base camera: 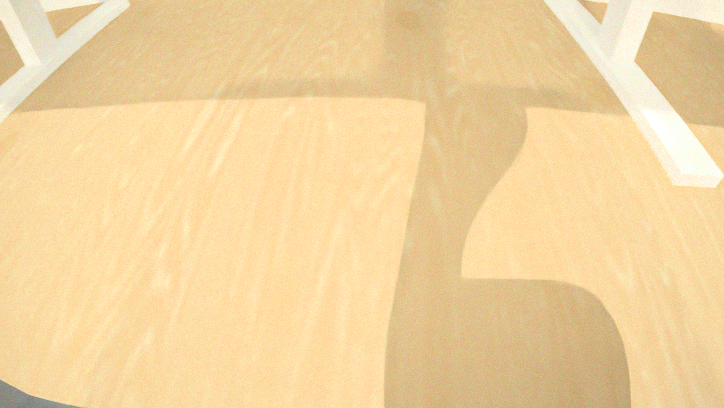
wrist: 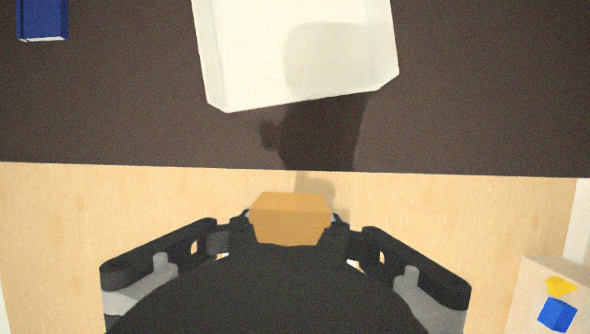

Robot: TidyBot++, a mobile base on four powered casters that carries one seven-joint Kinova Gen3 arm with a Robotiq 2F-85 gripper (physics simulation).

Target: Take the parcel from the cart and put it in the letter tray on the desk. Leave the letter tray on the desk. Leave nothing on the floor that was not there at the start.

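Frame: origin at the arm's base, x ahead, y left, z up, level; millimetres.
Seen in the pictures: gripper, fingertip midpoint: [wrist: 291, 216].
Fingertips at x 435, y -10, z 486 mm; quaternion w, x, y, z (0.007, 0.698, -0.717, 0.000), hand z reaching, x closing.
Offsets run from my fingertips to a thing's middle. "spot": to the spot under its first point. Level surfaces: height alone.
The parcel @(dx -7, dy +0, dz +23 mm) [wrist: 289, 220], an orange-brown box, is in the wrist view at the lower middle. My gripper [wrist: 291, 216] is shut on it, one finger at each side. In this view the parcel shows against the floor, just short of the desk's near edge. The letter tray @(spot: dx +212, dy -8, dz -160 mm) [wrist: 300, 55], white with low walls, lies on the dark desk @(dz -162 mm) [wrist: 125, 135] beyond the parcel; its far end is cut off by the top of the view. A shadow falls across part of the tray and the desk. The cart is not recognisable in these views.
A blue book @(spot: dx +275, dy +439, dz -150 mm) [wrist: 42, 19] lies on the desk at the upper left. At the lower right of the wrist view is a pale box-like thing [wrist: 530, 300] with a blue block @(dx -872, dy -1574, dz -745 mm) [wrist: 557, 314] and a yellow piece @(dx -685, dy -1584, dz -760 mm) [wrist: 560, 286]. White desk feet [base camera: 673, 146] [base camera: 60, 50] stand at both sides in the base view.
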